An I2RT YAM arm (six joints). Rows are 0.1 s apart.
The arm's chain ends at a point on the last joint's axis. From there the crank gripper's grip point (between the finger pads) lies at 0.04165 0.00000 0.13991 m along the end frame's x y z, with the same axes.
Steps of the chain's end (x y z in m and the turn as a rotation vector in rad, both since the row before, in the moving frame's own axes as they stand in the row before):
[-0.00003, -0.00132, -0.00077, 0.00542, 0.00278, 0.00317]
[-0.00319, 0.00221, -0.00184, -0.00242, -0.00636, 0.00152]
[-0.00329, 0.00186, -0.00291, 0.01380, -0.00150, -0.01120]
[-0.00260, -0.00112, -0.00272, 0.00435, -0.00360, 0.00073]
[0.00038, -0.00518, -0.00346, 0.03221, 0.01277, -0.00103]
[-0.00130, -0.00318, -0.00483, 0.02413, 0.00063, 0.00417]
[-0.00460, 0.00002, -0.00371, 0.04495, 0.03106, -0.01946]
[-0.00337, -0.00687, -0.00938, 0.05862, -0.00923, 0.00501]
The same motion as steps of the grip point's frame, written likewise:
[0.00036, -0.00195, -0.00089, 0.00542, 0.00278, 0.00317]
[-0.00408, 0.00261, -0.00158, -0.00242, -0.00636, 0.00152]
[-0.00351, -0.00054, -0.00286, 0.01380, -0.00150, -0.01120]
[-0.00310, -0.00170, -0.00257, 0.00435, -0.00360, 0.00073]
[0.00216, -0.00972, -0.00408, 0.03221, 0.01277, -0.00103]
[-0.00121, -0.00638, -0.00489, 0.02413, 0.00063, 0.00417]
[-0.00035, -0.00709, -0.00523, 0.04495, 0.03106, -0.01946]
[-0.00464, -0.01487, -0.00924, 0.05862, -0.00923, 0.00501]

